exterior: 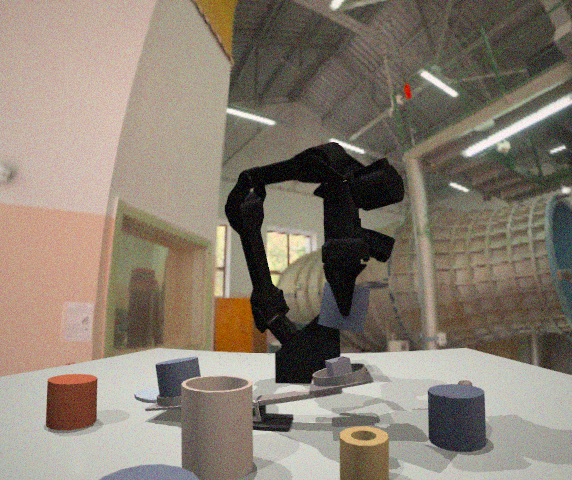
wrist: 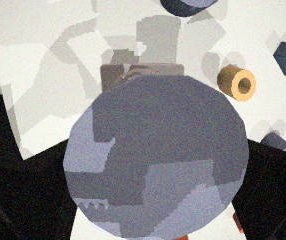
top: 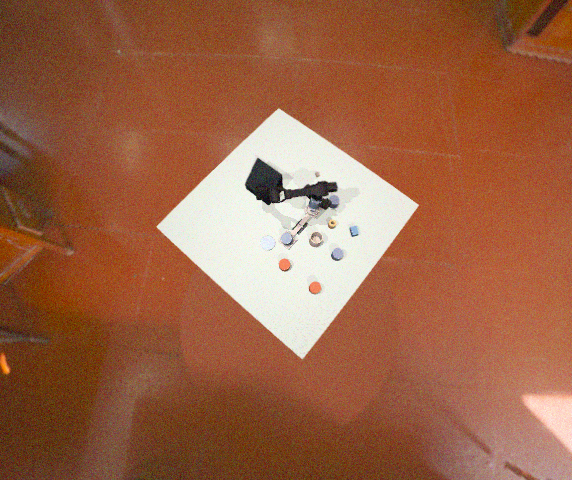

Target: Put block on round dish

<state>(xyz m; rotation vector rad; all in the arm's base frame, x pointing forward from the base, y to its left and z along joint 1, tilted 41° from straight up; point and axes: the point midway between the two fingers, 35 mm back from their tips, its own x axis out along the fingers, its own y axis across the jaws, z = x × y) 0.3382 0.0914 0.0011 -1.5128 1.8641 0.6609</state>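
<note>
My gripper tip is 10 mm to the left of the grey block and 80 mm above it. From my gripper tip the other things lie so: tan hollow cup (110 mm ahead, 170 mm to the right, 130 mm below); then blue cube (300 mm ahead, 20 mm to the left, 150 mm below); then bead (120 mm behind, 270 mm to the left, 160 mm below).
</note>
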